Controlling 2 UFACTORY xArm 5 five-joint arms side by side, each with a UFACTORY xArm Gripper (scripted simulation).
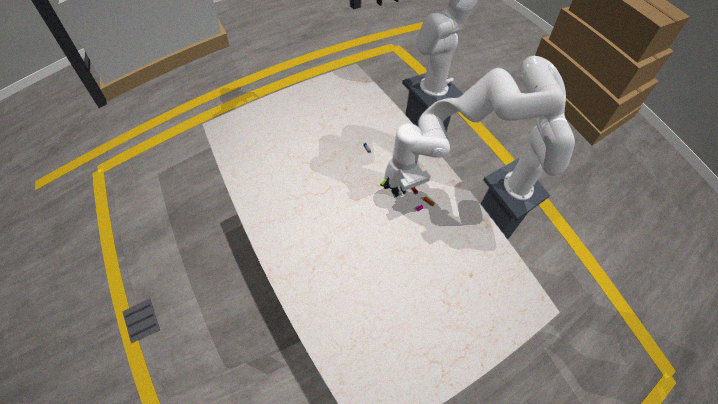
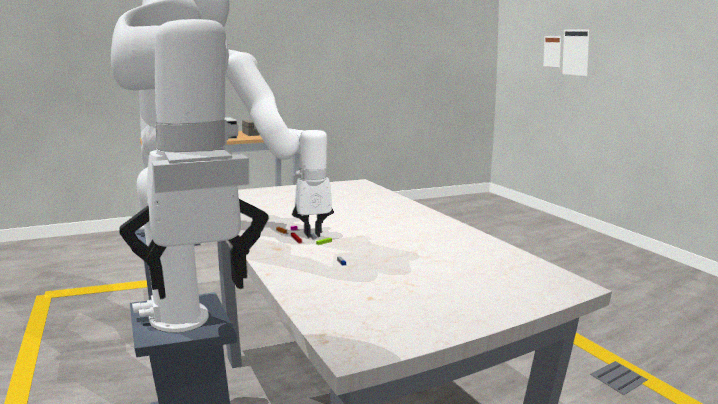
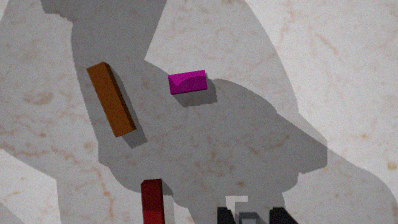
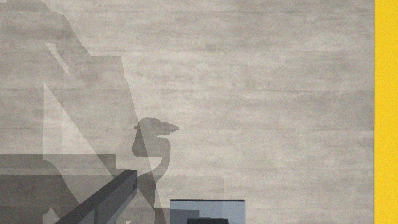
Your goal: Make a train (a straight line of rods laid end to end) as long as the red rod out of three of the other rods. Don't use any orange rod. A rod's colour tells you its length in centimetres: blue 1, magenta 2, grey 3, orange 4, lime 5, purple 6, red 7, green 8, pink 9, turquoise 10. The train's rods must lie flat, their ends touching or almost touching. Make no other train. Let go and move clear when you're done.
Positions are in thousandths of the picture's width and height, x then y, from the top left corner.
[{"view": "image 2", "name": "my left gripper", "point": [435, 583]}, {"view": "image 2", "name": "my right gripper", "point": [279, 717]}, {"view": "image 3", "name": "magenta rod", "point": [486, 364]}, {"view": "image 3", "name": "orange rod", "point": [255, 337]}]
